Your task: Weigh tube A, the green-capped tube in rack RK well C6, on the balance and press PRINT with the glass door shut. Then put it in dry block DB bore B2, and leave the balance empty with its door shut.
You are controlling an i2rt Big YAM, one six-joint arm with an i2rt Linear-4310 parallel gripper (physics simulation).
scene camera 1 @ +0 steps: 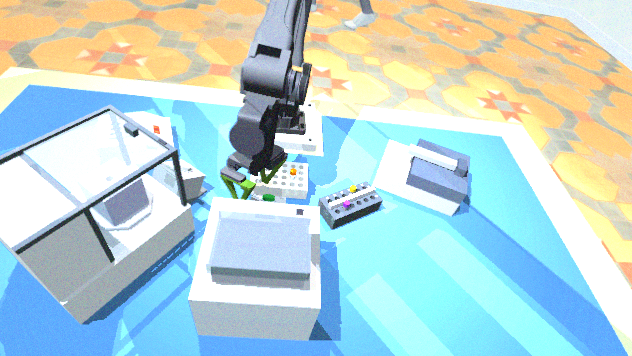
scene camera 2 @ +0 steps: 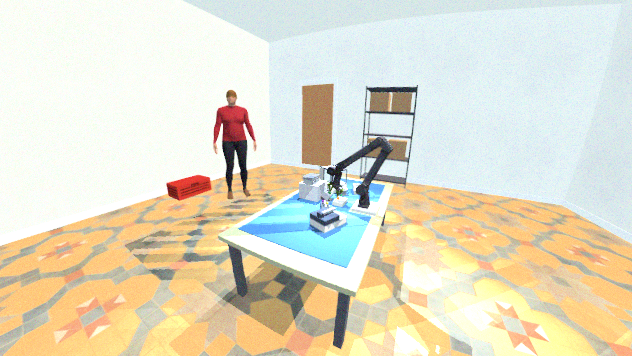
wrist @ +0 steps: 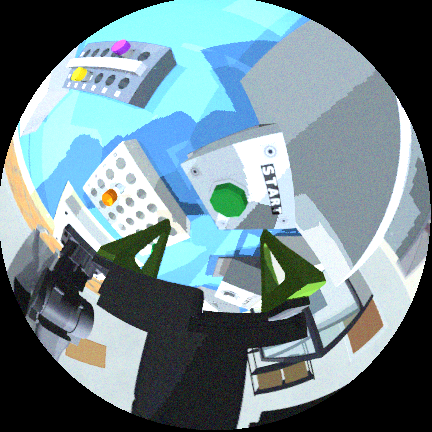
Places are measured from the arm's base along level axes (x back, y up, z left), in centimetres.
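Where they show: gripper, fingertip midpoint: (scene camera 1: 252, 193) (scene camera 2: 333, 194) (wrist: 214, 228); arm's base, origin of the base link: (scene camera 1: 282, 123) (scene camera 2: 363, 205) (wrist: 83, 249).
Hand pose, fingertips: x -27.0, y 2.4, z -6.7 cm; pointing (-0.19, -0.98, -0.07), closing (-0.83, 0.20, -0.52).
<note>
Each offset is from my fingertips to the top centre of the thing. "pt": to the spot under its first point.
My gripper (scene camera 1: 250, 190) (scene camera 2: 335, 192) (wrist: 214, 228) is open with nothing between its green fingers, low over the cap end of the white rack RK @[dx +7.6, dy -1.6, dz +5.9 cm] (scene camera 1: 296, 192) (wrist: 161, 179). In the wrist view, a bit of tube A's green cap (wrist: 153, 248) shows through the left finger; the rest is hidden. An orange-capped tube @[dx +6.4, dy +0.8, dz +8.6 cm] (scene camera 1: 293, 171) (wrist: 109, 197) stands in the rack. The grey dry block DB @[dx +0.3, dy +0.2, dz +21.4 cm] (scene camera 1: 352, 215) (wrist: 156, 76) holds a yellow-capped tube @[dx +2.1, dy +1.0, dz +21.6 cm] (scene camera 1: 353, 188) (wrist: 79, 74) and a purple-capped tube @[dx -2.3, dy +1.0, dz +19.5 cm] (scene camera 1: 346, 204) (wrist: 121, 47). The glass-cased balance @[pt dx -13.8, dy -2.0, dz -17.2 cm] (scene camera 1: 150, 256) stands at the left in scene camera 1; its door position is unclear.
A panel with a green START button @[dx -2.7, dy +2.8, dz +3.2 cm] (scene camera 1: 269, 198) (wrist: 228, 200) sits close beside the rack. A large white lidded machine @[dx -13.9, dy +14.4, dz +2.4 cm] (scene camera 1: 255, 318) stands in front. A low blue-grey device @[dx +9.9, dy +5.6, dz +40.5 cm] (scene camera 1: 440, 180) stands at the right. A person in red (scene camera 2: 233, 123) stands beyond the table.
</note>
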